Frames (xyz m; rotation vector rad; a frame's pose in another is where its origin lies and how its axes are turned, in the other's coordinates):
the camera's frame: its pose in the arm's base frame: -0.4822 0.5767 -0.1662 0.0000 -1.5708 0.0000
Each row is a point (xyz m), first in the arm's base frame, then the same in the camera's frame.
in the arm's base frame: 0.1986 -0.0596 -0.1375
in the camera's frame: 0.0287 -0.6363 -0.6808
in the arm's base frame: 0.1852 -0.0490 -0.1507
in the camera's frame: 0.0155 -0.6257 -0.6674
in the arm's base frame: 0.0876 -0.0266 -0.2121
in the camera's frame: -0.0459 -0.6033 -0.5698
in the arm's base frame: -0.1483 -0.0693 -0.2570
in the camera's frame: -0.0908 -0.6460 -0.3339
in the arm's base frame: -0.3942 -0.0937 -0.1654
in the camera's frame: 0.0008 -0.6704 -0.0880
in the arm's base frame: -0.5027 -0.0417 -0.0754
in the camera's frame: 0.0908 -0.6184 0.0205
